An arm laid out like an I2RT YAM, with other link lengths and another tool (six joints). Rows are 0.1 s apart.
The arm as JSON. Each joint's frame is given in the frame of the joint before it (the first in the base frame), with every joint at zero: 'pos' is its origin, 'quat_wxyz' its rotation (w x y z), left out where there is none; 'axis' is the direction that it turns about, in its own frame. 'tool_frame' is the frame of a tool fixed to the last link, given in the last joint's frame.
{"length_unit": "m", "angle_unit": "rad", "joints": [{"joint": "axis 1", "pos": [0.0, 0.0, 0.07], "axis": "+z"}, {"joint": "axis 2", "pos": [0.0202, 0.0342, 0.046], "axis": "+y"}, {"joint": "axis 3", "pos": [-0.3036, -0.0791, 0.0], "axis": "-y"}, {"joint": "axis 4", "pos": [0.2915, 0.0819, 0.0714], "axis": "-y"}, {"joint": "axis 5", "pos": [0.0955, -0.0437, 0.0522], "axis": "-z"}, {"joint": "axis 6", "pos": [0.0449, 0.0, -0.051], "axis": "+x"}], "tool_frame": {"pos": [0.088, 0.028, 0.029], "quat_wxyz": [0.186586, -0.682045, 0.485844, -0.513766]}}
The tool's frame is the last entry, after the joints.
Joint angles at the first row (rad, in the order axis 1, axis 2, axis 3, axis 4, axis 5, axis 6):
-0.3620 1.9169 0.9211 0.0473 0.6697 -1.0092
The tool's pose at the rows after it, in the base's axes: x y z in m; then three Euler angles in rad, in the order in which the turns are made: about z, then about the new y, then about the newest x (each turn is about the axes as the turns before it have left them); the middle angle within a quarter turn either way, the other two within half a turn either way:
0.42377 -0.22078 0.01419 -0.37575 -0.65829 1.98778
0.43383 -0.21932 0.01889 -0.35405 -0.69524 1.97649
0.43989 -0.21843 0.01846 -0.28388 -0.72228 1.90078
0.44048 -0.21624 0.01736 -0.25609 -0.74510 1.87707
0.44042 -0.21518 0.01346 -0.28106 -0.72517 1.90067
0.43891 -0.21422 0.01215 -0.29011 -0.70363 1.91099
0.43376 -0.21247 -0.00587 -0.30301 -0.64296 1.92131
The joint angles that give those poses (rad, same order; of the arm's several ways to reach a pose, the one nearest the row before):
-0.3567 1.9220 0.9347 0.0629 0.6749 -1.0052
-0.3450 1.9272 0.9374 0.1086 0.6805 -1.0155
-0.3277 1.9434 0.9167 0.2076 0.7209 -1.0683
-0.3206 1.9458 0.8895 0.2740 0.7293 -1.0881
-0.3203 1.9543 0.9085 0.2265 0.7241 -1.0637
-0.3205 1.9539 0.9202 0.1871 0.7202 -1.0554
-0.3210 1.9925 0.9377 0.1397 0.7190 -1.0436

